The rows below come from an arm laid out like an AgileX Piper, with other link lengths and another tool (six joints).
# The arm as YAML. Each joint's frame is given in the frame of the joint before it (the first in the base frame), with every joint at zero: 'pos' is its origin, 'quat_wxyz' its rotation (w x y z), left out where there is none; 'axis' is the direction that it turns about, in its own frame. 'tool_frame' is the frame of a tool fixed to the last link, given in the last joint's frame.
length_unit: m
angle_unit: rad
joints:
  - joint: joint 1
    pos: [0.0, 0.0, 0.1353]
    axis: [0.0, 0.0, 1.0]
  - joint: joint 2
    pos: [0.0, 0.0, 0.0]
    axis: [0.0, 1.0, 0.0]
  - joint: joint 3
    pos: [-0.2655, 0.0, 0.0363]
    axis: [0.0, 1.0, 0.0]
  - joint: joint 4
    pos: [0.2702, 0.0, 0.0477]
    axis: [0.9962, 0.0, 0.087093]
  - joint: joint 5
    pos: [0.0, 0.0, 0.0]
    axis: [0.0, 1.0, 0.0]
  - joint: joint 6
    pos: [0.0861, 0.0, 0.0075]
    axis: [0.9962, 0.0, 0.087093]
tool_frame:
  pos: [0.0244, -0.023, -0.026]
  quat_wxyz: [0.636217, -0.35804, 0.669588, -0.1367]
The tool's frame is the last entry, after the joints.
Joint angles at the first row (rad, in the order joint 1, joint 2, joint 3, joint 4, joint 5, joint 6):
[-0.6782 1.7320 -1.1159 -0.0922 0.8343 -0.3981]
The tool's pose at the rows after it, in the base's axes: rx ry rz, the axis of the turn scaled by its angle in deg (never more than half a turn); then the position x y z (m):
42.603, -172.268, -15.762, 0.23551, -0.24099, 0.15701
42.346, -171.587, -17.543, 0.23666, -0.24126, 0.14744
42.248, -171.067, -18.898, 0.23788, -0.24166, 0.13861
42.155, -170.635, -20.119, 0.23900, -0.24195, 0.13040
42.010, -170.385, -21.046, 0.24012, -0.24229, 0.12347
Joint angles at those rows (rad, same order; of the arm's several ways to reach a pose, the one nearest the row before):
[-0.6782 1.7631 -1.1160 -0.0870 0.8351 -0.3963]
[-0.6782 1.7911 -1.1160 -0.0811 0.8293 -0.3986]
[-0.6782 1.8169 -1.1159 -0.0760 0.8199 -0.4016]
[-0.6782 1.8409 -1.1162 -0.0705 0.8106 -0.4046]
[-0.6782 1.8616 -1.1174 -0.0657 0.8013 -0.4062]

